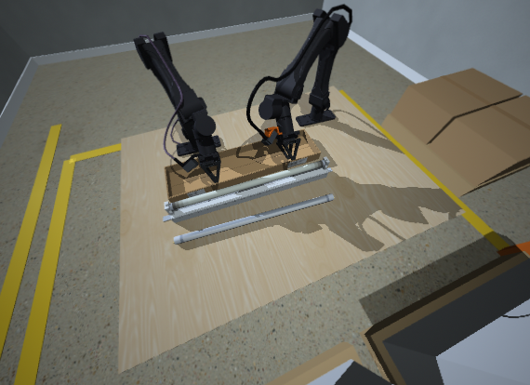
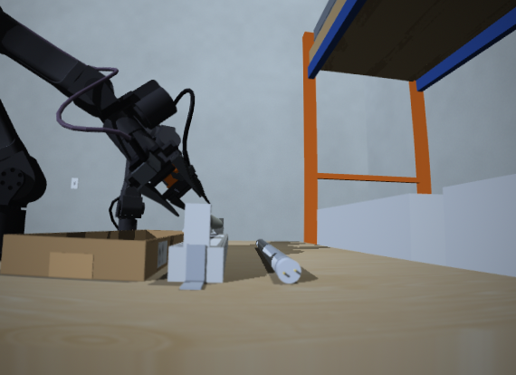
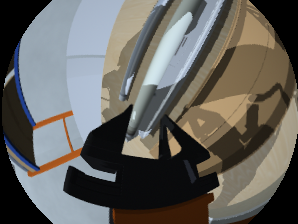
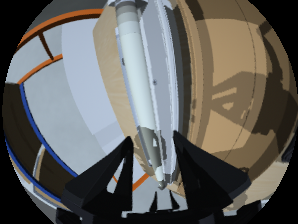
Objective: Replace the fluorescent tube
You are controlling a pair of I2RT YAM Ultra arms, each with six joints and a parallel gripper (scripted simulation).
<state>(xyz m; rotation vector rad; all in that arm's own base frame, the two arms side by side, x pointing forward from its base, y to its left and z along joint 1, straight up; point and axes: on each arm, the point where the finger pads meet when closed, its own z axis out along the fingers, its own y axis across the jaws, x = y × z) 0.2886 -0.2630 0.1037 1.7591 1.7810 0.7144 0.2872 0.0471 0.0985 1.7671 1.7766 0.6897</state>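
Right now my left hand is 170 mm to the left of the old fluorescent tube, 40 mm short of it and 40 mm above it. The rest, counted from my left hand: brown carton: 160 mm to the right, 100 mm behind, 80 mm below; then white fixture: 170 mm to the right, 50 mm below, 40 mm ahead; then LED tube: 180 mm to the right, 160 mm ahead, 90 mm below.
Right now my right hand is 4 cm short of the old fluorescent tube, 12 cm to the right of it and 3 cm above it. Round my right hand: brown carton 10 cm behind, 13 cm to the left, 8 cm below; white fixture 4 cm ahead, 12 cm to the left, 4 cm below; LED tube 15 cm ahead, 11 cm to the left, 9 cm below.
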